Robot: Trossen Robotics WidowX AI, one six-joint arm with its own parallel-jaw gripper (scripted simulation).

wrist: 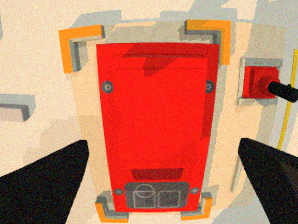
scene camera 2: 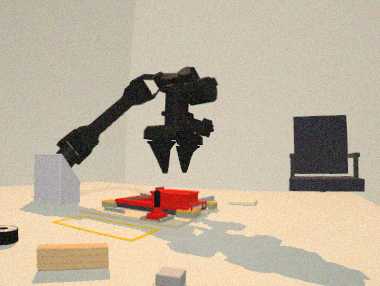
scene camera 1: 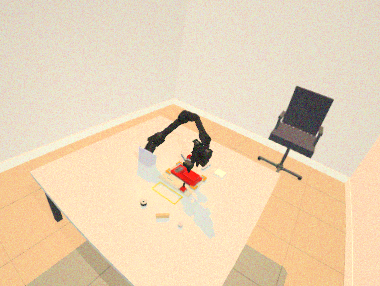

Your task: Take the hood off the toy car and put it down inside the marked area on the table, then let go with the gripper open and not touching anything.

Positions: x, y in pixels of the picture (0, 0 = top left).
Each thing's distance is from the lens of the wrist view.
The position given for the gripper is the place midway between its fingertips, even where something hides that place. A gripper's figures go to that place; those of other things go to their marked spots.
gripper [wrist: 165, 147]: 0.10 m
red hood [wrist: 159, 100]: 0.14 m
toy car [wrist: 180, 188]: 0.22 m
The marked spots on the toy car and the red hood are 0.12 m apart.
